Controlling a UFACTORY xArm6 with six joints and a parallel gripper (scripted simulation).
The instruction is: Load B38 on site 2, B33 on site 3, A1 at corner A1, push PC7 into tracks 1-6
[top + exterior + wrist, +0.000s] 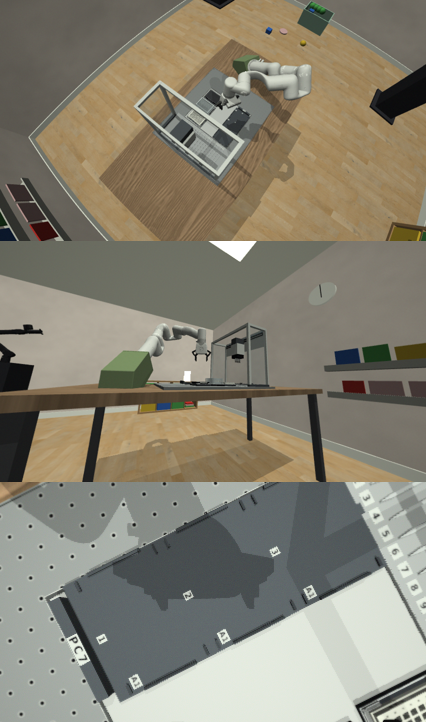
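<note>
My hand is 60 mm past the dark 384-well plate, 180 mm to the left of it and 190 mm above it. Round my hand: nest s1 (60 mm behind, 180 mm to the right, 210 mm below); then deep-well block (50 mm ahead, 170 mm to the right, 180 mm below); then dark plate carrier (30 mm ahead, 100 mm to the left, 200 mm below).
</note>
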